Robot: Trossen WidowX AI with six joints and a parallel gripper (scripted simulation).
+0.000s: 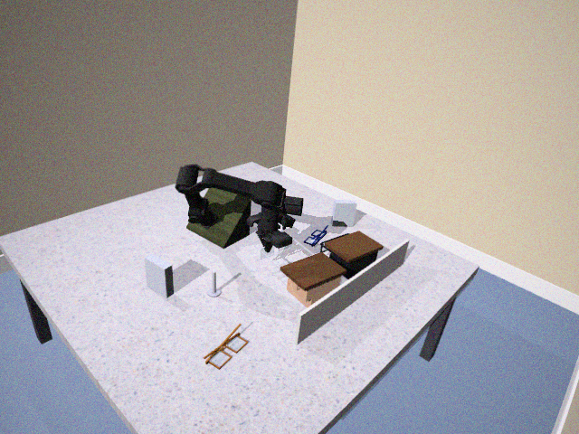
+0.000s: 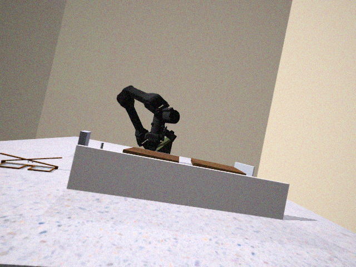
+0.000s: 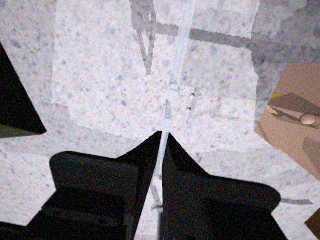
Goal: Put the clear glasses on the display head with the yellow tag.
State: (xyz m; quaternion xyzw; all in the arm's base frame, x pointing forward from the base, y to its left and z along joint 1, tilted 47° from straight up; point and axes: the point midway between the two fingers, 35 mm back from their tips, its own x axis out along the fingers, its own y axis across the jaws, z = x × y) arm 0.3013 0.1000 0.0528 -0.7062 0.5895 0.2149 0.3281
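Now: gripper tip 170 mm short of the skin-coloured head, 20 mm to the right of it and 10 mm above it. Round my gripper tip: metal stand post (220 mm to the right, 50 mm below, 10 mm ahead); white wall (300 mm ahead, 140 mm to the left, 20 mm below); dark head (240 mm to the left, 150 mm ahead, 10 mm below).
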